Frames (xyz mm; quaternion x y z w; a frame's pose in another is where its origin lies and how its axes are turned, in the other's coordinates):
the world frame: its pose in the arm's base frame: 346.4 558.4 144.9 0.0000 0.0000 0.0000 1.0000
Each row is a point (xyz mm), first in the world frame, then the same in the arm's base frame.
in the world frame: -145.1 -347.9 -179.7
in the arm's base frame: 201.3 210.5 -34.8
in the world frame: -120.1 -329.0 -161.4
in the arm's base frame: 226.3 229.4 -16.5
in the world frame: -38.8 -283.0 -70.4
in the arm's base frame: 307.6 275.4 74.5
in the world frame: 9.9 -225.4 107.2
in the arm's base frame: 356.3 333.0 252.1
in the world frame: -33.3 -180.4 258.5
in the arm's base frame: 313.1 378.0 403.4
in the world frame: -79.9 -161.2 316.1
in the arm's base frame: 266.5 397.2 461.0
